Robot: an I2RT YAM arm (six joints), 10 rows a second.
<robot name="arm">
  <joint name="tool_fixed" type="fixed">
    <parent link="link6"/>
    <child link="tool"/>
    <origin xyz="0 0 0" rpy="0 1.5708 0"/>
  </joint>
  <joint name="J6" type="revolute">
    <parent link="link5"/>
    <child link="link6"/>
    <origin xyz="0.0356 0 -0.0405" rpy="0 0 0"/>
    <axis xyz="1 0 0"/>
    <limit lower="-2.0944" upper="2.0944"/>
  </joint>
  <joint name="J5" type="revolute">
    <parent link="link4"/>
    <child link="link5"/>
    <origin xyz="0.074 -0.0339 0.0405" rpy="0 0 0"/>
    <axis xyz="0 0 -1"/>
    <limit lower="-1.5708" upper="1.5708"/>
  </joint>
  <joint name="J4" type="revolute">
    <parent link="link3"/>
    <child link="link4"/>
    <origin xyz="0.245 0.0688 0.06" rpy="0 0 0"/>
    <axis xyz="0 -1 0"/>
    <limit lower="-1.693" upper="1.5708"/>
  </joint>
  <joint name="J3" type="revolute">
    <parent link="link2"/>
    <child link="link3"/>
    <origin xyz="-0.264 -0.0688 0" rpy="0 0 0"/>
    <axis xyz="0 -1 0"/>
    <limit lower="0" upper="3.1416"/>
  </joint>
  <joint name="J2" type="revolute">
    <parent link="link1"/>
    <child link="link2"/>
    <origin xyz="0.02 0.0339 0.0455" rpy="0 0 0"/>
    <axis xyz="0 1 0"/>
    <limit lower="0" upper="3.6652"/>
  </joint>
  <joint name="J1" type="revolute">
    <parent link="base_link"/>
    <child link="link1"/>
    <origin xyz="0 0 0.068" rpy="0 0 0"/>
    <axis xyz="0 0 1"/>
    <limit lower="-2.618" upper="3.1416"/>
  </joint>
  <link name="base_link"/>
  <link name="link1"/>
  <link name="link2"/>
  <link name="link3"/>
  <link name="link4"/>
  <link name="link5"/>
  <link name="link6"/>
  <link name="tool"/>
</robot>
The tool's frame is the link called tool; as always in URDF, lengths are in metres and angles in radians.
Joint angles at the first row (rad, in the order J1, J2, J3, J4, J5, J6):
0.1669, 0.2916, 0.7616, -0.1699, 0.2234, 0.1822
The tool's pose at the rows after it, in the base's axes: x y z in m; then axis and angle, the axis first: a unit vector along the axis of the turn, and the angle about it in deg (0 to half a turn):
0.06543 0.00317 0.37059 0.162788 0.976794 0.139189 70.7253
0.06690 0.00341 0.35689 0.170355 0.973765 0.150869 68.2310
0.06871 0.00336 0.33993 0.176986 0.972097 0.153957 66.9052
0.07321 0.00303 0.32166 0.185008 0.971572 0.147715 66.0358
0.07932 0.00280 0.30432 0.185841 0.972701 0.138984 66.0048
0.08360 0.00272 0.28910 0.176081 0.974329 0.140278 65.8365
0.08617 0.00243 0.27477 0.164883 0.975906 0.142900 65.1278
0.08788 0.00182 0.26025 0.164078 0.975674 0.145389 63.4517
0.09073 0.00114 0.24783 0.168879 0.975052 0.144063 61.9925
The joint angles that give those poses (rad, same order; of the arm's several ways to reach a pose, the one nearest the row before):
0.1668, 0.2459, 0.6655, -0.0605, 0.2191, 0.1822
0.1670, 0.2047, 0.5857, 0.0246, 0.2196, 0.1817
0.1617, 0.1585, 0.5041, 0.0841, 0.2193, 0.1821
0.1456, 0.1226, 0.4202, 0.1459, 0.2158, 0.1825
0.1264, 0.1020, 0.3462, 0.1970, 0.2042, 0.1833
0.1078, 0.0799, 0.2817, 0.2401, 0.1776, 0.1860
0.0898, 0.0506, 0.2188, 0.2844, 0.1497, 0.1860
0.0753, 0.0159, 0.1490, 0.3481, 0.1352, 0.1860
0.0636, 0.0029, 0.0879, 0.4210, 0.1303, 0.1859

